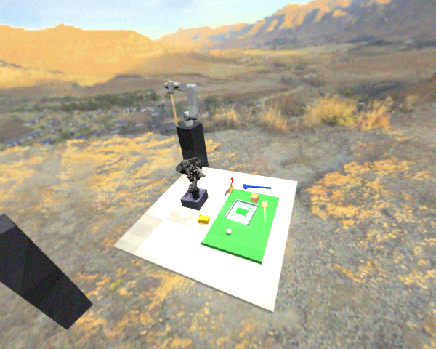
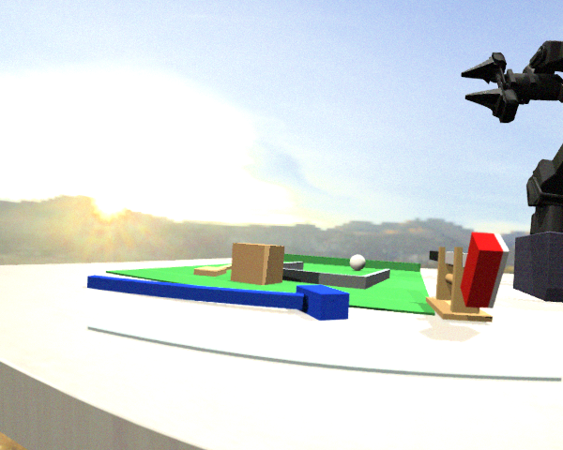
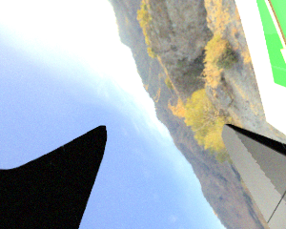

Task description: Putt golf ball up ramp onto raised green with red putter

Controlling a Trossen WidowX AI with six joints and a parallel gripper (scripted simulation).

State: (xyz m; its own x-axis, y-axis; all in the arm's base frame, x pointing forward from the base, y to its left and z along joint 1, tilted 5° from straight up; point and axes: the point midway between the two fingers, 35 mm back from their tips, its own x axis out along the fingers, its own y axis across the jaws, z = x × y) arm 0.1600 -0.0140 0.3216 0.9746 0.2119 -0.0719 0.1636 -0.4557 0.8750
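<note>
Now: gripper tip 1 cm short of the yellow block, 12 cm to the left of it and 42 cm above it. Round my gripper tip: red putter 1 cm behind, 34 cm to the left, 38 cm below; white golf ball 27 cm ahead, 13 cm to the right, 41 cm below; green mat 31 cm ahead, 7 cm to the left, 44 cm below.
</note>
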